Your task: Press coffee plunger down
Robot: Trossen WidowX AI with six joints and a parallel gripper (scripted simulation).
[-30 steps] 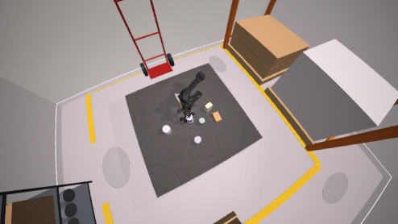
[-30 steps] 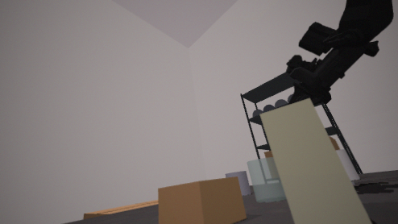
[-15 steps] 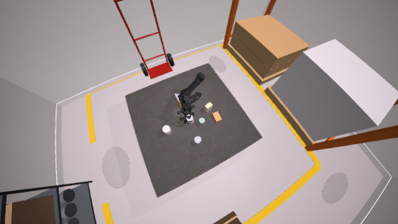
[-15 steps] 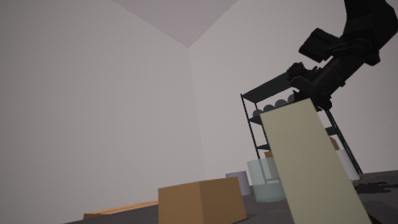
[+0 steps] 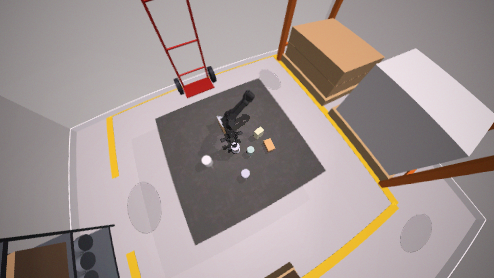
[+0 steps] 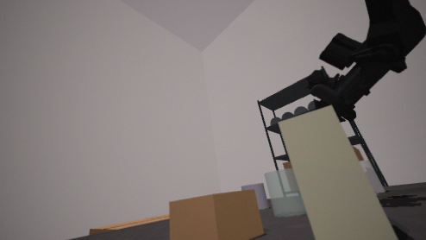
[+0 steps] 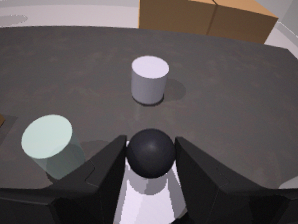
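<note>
The coffee press lies 2 cm behind my gripper tip, 1 cm to the right of it and 9 cm below it. The rest, counted from my gripper tip: cream box 4 cm behind, 27 cm to the left, 12 cm below; white cylinder 5 cm behind, 27 cm to the right, 13 cm below; teal cup 7 cm ahead, 11 cm to the left, 13 cm below.
</note>
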